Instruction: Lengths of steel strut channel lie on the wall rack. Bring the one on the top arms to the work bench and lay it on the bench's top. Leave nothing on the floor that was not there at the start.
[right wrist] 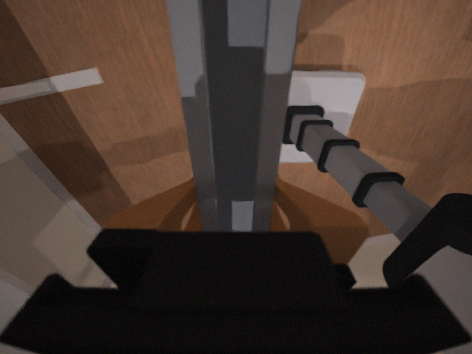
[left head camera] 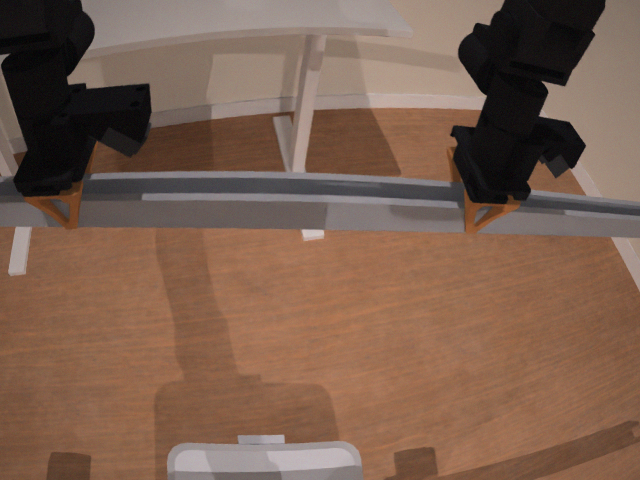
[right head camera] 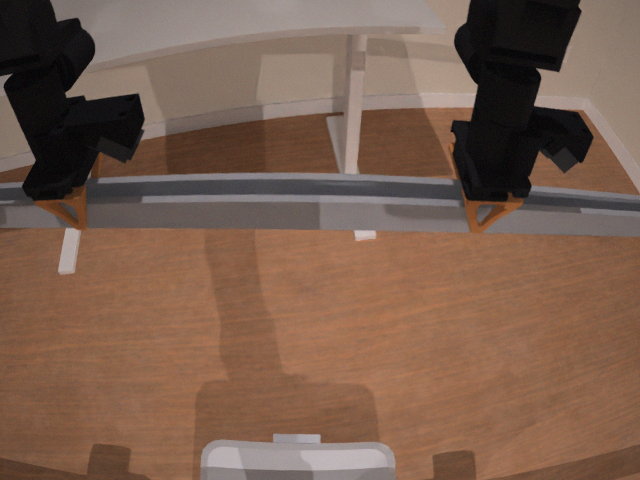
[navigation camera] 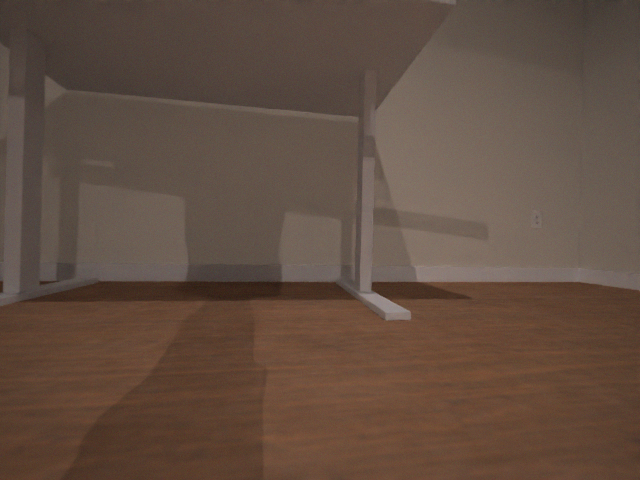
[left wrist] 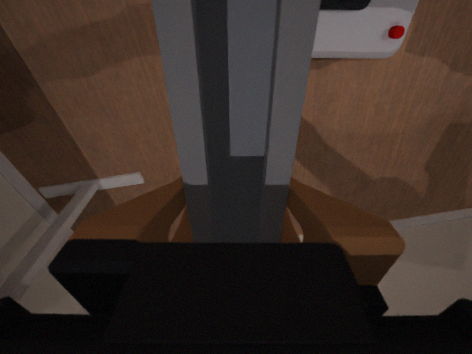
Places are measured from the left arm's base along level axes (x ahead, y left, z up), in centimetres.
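Pixels of known places: left gripper, fingertip midpoint: (left head camera: 76, 213) (right head camera: 87, 215) (left wrist: 236, 175); right gripper, fingertip midpoint: (right wrist: 235, 177) (left head camera: 465, 218) (right head camera: 471, 217).
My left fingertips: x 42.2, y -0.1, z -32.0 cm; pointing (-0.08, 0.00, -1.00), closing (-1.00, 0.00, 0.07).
Observation:
Ahead of a thing's pixels: the offset from my left fingertips to its top centre. "spot": to the spot under its first point. Level surfaces: height alone.
A long grey steel strut channel (left head camera: 268, 212) (right head camera: 268, 214) (left wrist: 247, 100) (right wrist: 232, 125) is held roughly level across both head views, its ends outside them. My left gripper (left head camera: 81, 190) (right head camera: 88, 193) (left wrist: 236, 175) is shut on it at the left. My right gripper (left head camera: 461, 193) (right head camera: 465, 191) (right wrist: 235, 177) is shut on it at the right. The work bench's pale top {dz -14.0 cm} (left head camera: 232, 20) (right head camera: 258, 20) lies beyond the channel, at the top of both head views; its underside (navigation camera: 232, 56) shows in the navigation view. The channel hangs in front of the bench, above the floor. The wall rack does not show.
The bench's right-hand leg {spot: dx +102.9, dy -42.2, dz -67.4 cm} (left head camera: 307, 103) (right head camera: 353, 103) (navigation camera: 364, 206) stands on a floor foot behind the channel. Another leg {spot: dx +86.6, dy +78.3, dz -59.7 cm} (navigation camera: 23, 155) is at the left. A beige wall (navigation camera: 480, 180) rises behind. My pale base (left head camera: 263, 459) (right head camera: 297, 457) is at the bottom of both head views.

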